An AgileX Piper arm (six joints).
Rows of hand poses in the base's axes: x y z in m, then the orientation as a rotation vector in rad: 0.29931, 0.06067, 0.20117, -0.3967, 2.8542, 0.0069; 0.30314, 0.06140, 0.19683, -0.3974, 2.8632, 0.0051; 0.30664, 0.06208, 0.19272, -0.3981, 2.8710, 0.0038; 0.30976, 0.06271, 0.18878, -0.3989, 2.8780, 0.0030; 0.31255, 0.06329, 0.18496, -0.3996, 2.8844, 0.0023; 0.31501, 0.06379, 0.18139, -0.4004, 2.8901, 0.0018; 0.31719, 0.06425, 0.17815, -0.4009, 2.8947, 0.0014; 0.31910, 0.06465, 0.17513, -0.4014, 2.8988, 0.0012; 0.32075, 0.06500, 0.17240, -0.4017, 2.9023, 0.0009; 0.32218, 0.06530, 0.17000, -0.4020, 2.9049, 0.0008; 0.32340, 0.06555, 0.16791, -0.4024, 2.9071, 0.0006; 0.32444, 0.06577, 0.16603, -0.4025, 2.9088, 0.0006; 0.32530, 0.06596, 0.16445, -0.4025, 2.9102, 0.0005; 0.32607, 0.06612, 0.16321, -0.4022, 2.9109, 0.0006; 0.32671, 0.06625, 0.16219, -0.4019, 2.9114, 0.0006; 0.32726, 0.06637, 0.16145, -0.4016, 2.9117, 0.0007; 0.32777, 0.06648, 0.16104, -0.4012, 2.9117, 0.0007; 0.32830, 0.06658, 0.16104, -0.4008, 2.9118, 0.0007; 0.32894, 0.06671, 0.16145, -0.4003, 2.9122, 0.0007; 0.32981, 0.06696, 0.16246, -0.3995, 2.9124, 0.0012
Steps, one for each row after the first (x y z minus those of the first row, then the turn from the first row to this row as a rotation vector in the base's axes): 0.00383, 0.00073, -0.00434, -0.0024, 0.0088, -0.0005; 0.00733, 0.00141, -0.00845, -0.0043, 0.0164, -0.0009; 0.01045, 0.00204, -0.01239, -0.0058, 0.0233, -0.0010; 0.01324, 0.00262, -0.01621, -0.0072, 0.0296, -0.0012; 0.01570, 0.00312, -0.01978, -0.0083, 0.0353, -0.0012; 0.01788, 0.00358, -0.02302, -0.0092, 0.0398, -0.0014; 0.01979, 0.00398, -0.02604, -0.0099, 0.0439, -0.0014; 0.02144, 0.00433, -0.02877, -0.0106, 0.0473, -0.0015; 0.02287, 0.00463, -0.03117, -0.0110, 0.0499, -0.0016; 0.02409, 0.00488, -0.03326, -0.0115, 0.0521, -0.0015; 0.02513, 0.00510, -0.03514, -0.0117, 0.0538, -0.0016; 0.02599, 0.00529, -0.03672, -0.0119, 0.0551, -0.0018; 0.02676, 0.00545, -0.03796, -0.0119, 0.0558, -0.0020; 0.02740, 0.00558, -0.03898, -0.0119, 0.0563, -0.0023; 0.02795, 0.00570, -0.03972, -0.0119, 0.0565, -0.0025; 0.02846, 0.00581, -0.04013, -0.0118, 0.0565, -0.0027; 0.02899, 0.00591, -0.04013, -0.0118, 0.0565, -0.0030; 0.02963, 0.00604, -0.03972, -0.0118, 0.0569, -0.0034; 0.03050, 0.00629, -0.03871, -0.0114, 0.0570, -0.0039
